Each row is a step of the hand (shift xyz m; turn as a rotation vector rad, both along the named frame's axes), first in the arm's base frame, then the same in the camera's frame.
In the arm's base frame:
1: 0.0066 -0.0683 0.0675 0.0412 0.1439 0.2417
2: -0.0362 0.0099 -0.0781 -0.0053 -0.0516 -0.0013
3: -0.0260 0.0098 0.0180 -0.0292 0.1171 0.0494
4: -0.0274 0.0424 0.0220 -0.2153 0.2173 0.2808
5: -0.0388 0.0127 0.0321 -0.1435 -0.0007 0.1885
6: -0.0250 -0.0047 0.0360 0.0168 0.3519 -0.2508
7: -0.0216 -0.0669 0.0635 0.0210 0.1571 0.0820
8: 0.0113 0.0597 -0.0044 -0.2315 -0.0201 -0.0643
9: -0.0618 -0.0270 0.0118 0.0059 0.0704 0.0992
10: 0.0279 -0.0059 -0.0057 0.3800 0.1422 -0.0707
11: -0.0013 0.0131 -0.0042 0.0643 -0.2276 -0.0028
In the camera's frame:
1: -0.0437 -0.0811 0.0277 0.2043 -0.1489 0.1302
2: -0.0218 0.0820 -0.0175 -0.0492 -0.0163 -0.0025
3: 0.0050 0.0038 0.0325 0.1098 0.0234 0.0663
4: 0.0354 0.0142 0.0398 0.1984 -0.0155 0.3644
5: 0.0070 0.0010 0.0514 -0.0005 -0.0679 0.2270
6: -0.0035 -0.0160 0.0409 0.2655 0.3179 -0.1244
7: -0.0525 -0.0628 0.0477 0.1706 -0.0121 0.0511
8: 0.0571 0.0206 -0.0047 -0.1087 0.1623 0.1413
9: -0.0417 0.0130 0.0527 0.0907 -0.0509 0.0634
10: 0.0022 -0.0126 -0.0261 0.2350 -0.0904 -0.3259
11: 0.0105 0.0090 0.0000 -0.1881 -0.1200 -0.0786

